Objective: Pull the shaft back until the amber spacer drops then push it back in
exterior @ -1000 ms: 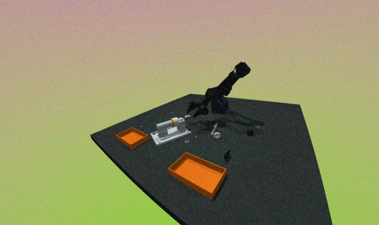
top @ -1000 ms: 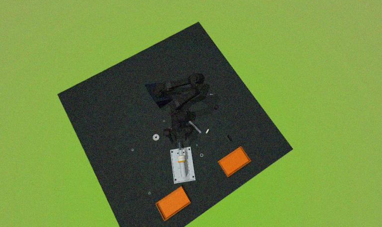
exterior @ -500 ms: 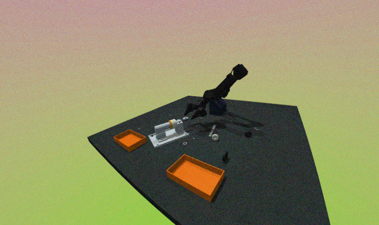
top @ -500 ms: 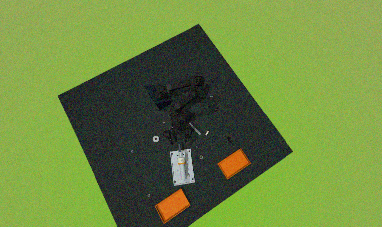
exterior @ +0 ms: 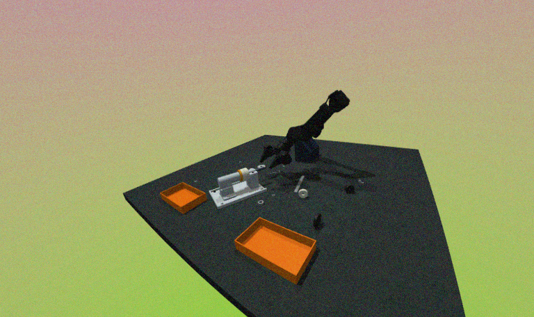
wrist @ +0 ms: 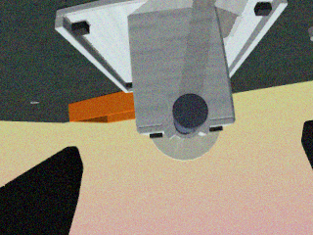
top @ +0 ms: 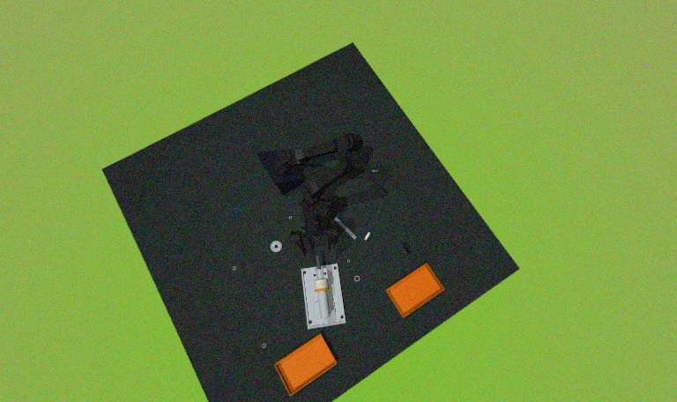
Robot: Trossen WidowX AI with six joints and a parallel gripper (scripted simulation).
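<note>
Now: the dark shaft 70 mm ahead of my gripper tip, 30 mm to the right of it and 10 mm below it. Round my gripper tip: amber spacer: 120 mm ahead, 50 mm to the right, 10 mm below; then baseplate: 150 mm ahead, 60 mm to the right, 40 mm below; then grey bar: 150 mm to the left, 90 mm below, 70 mm behind.
</note>
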